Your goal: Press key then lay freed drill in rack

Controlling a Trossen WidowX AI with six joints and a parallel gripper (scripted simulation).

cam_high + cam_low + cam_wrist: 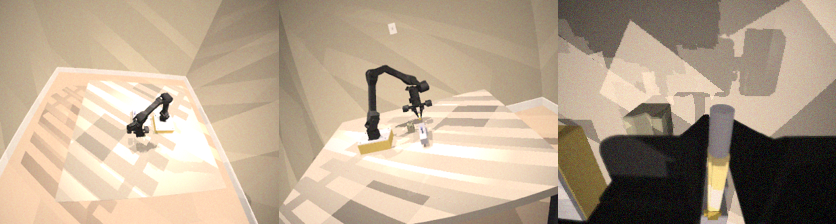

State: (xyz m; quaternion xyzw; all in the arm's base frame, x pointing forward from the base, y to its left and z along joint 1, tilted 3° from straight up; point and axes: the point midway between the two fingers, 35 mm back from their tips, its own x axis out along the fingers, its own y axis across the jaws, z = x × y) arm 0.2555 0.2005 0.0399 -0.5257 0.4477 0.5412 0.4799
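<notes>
Now: gripper tip 60 mm past the rack, 50 mm to the left of it and 30 mm above it. Round my gripper tip: sleeve block: 30 mm ahead, 200 mm to the right, 20 mm below; drill: 10 mm ahead, 40 mm to the right, 30 mm above.
</notes>
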